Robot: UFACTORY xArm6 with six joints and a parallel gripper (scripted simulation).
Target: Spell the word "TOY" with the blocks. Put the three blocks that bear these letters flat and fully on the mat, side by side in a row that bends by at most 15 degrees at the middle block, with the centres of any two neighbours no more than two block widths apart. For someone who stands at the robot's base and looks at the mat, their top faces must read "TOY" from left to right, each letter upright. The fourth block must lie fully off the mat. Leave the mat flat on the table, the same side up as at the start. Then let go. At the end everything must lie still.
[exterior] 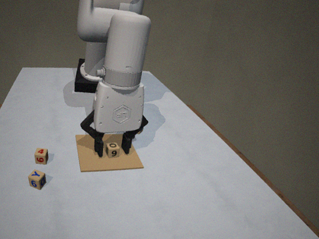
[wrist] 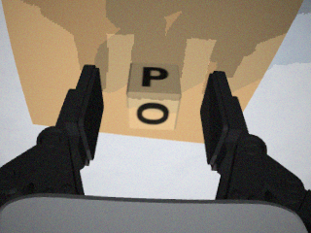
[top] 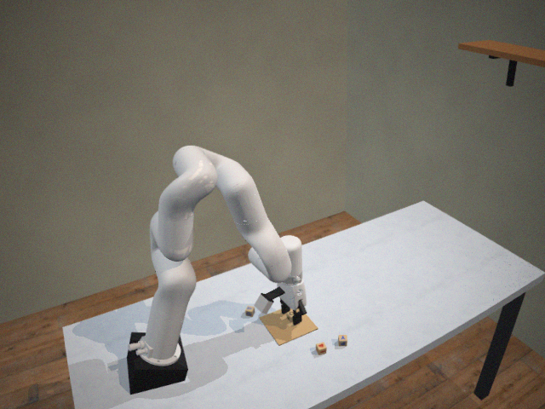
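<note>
The tan mat lies 30 mm below my hand and 20 mm behind it. Also, from my hand: Y block (180 mm to the right, 40 mm ahead, 20 mm below).
</note>
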